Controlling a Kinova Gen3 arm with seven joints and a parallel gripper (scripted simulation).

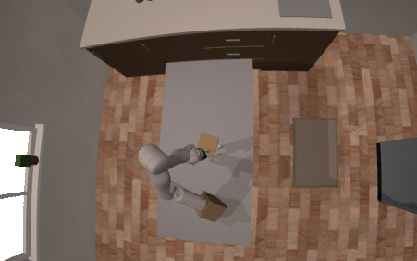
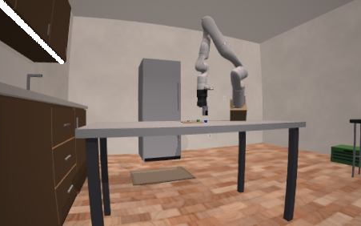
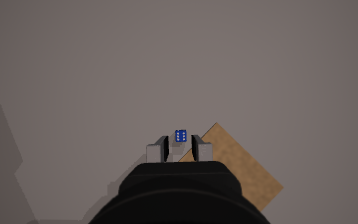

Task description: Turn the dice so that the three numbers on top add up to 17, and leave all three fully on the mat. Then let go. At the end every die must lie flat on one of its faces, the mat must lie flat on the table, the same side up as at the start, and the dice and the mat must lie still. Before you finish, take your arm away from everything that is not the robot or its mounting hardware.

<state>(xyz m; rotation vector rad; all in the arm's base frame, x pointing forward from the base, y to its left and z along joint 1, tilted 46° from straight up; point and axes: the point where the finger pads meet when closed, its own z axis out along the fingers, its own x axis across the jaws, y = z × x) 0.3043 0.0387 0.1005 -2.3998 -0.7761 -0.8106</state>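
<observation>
Right now my hand is 60 mm above the blue die. From my hand the other things lie so: white die (110 mm to the right, 100 mm ahead, 60 mm below); then tan mat (90 mm ahead, 60 mm below, 20 mm to the right); then green die (50 mm below, 40 mm ahead, 30 mm to the right).
</observation>
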